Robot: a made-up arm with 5 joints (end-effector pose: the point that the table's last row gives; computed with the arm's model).
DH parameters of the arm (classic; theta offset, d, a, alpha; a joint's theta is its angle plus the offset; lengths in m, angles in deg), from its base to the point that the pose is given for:
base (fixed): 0 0 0.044 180
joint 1: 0 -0.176 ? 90
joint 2: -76.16 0 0.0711 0
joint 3: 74.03 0 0.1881 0
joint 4: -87.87 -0.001 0 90
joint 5: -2.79 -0.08 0 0
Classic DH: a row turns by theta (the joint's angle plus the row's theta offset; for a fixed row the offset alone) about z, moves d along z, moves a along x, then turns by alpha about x.
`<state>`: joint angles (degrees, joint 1 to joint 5).
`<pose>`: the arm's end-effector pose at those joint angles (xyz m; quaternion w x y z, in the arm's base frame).
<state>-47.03 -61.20 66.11 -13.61 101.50</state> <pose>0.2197 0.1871 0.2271 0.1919 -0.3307 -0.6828 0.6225</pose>
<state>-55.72 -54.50 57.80 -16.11 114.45</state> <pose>0.1922 0.2157 0.2438 0.0686 -0.3666 -0.6903 0.6200</pose>
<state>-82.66 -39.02 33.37 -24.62 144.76</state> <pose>0.0791 0.2649 0.3061 0.1891 0.4291 0.7536 -0.4607</pose>
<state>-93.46 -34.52 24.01 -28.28 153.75</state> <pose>0.0291 0.2624 0.3338 0.2304 0.4338 0.7906 -0.3657</pose>
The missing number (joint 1, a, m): 0.042
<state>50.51 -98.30 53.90 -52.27 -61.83</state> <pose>0.1013 -0.0711 0.3988 0.0312 -0.1226 0.9907 -0.0491</pose>
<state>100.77 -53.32 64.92 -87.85 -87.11</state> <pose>0.0054 -0.1976 0.2776 0.0111 0.0940 0.9883 0.1192</pose>
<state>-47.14 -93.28 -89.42 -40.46 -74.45</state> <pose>-0.1414 -0.2013 0.1185 0.8861 -0.3516 0.1854 -0.2383</pose>
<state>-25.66 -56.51 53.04 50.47 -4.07</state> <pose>0.2568 0.1011 0.1881 0.9179 0.1026 -0.3518 0.1520</pose>
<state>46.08 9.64 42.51 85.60 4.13</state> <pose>0.1348 -0.0958 0.0433 0.8456 0.1628 0.3706 -0.3480</pose>
